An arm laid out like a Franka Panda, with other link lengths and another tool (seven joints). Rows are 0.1 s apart.
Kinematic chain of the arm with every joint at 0, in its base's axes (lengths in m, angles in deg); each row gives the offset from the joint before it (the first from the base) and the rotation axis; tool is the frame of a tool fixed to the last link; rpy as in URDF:
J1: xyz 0 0 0.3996 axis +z
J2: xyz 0 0 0 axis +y
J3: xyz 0 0 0.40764 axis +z
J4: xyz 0.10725 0 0 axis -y
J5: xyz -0.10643 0 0.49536 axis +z
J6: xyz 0 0 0 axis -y
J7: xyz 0.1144 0 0 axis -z
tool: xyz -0.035 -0.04 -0.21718 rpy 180 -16.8 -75.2
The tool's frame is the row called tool.
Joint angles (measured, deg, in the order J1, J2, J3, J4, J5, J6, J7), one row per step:
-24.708 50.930 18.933 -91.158 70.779 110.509 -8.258
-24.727 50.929 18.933 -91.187 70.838 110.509 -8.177
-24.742 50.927 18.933 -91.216 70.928 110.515 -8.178
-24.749 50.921 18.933 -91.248 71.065 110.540 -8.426
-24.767 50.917 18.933 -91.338 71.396 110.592 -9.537
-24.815 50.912 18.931 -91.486 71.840 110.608 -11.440
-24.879 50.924 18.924 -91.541 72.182 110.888 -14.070
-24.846 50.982 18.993 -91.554 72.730 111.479 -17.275
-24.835 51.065 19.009 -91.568 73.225 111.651 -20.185
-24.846 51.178 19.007 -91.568 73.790 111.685 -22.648
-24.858 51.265 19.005 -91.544 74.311 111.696 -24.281
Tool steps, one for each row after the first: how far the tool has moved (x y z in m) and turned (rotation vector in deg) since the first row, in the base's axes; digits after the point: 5 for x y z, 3 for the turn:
-0.00009 -0.00010 0.00000 0.061 0.107 -0.074
-0.00009 -0.00016 -0.00001 0.121 0.136 -0.153
0.00007 -0.00017 -0.00016 0.148 -0.069 -0.214
0.00036 -0.00025 -0.00119 0.123 -1.029 -0.241
0.00051 -0.00058 -0.00301 0.042 -2.684 -0.174
0.00185 -0.00247 -0.00588 -0.487 -5.101 -0.082
0.00463 -0.00295 -0.00945 -1.209 -8.060 -0.082
0.00634 -0.00322 -0.01245 -1.627 -10.704 0.091
0.00787 -0.00349 -0.01496 -1.822 -12.903 0.142
0.00938 -0.00369 -0.01629 -1.873 -14.361 0.041

